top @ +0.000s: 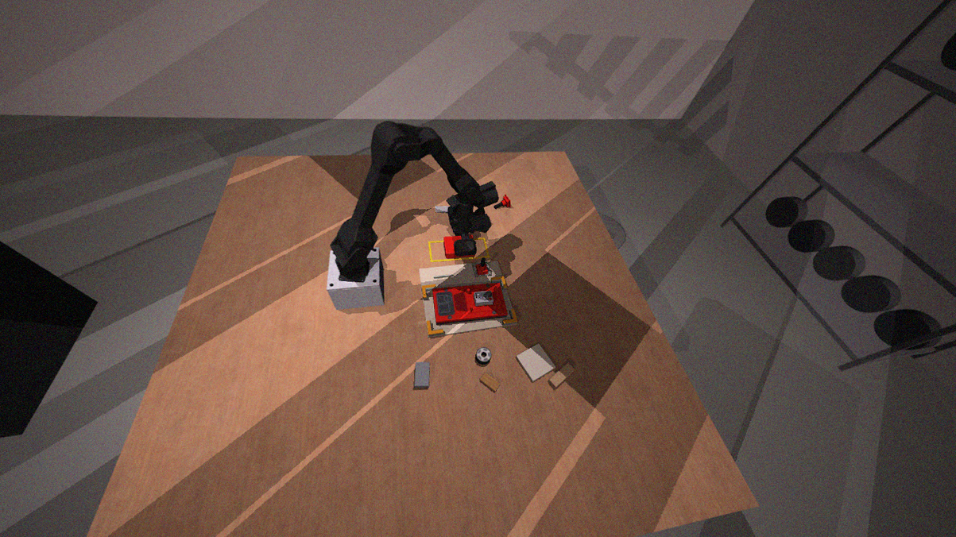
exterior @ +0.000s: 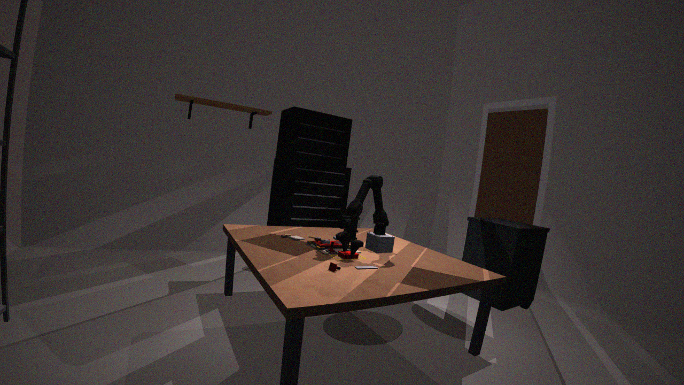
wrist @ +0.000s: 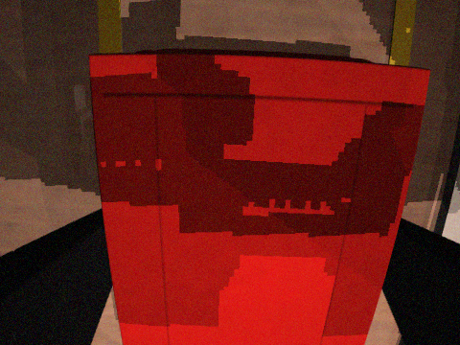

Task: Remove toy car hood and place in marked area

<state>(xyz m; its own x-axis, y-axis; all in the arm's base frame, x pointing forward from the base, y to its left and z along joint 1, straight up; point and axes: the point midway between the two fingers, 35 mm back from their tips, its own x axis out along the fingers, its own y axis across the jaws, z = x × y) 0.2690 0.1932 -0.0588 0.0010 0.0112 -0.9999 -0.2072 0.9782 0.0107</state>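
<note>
The hood lies 1 cm above my gripper tip. Also, from my gripper tip: white tile (37 cm to the right, 22 cm ahead, 1 cm below); grey strip (18 cm to the left, 4 cm behind, 1 cm below).
</note>
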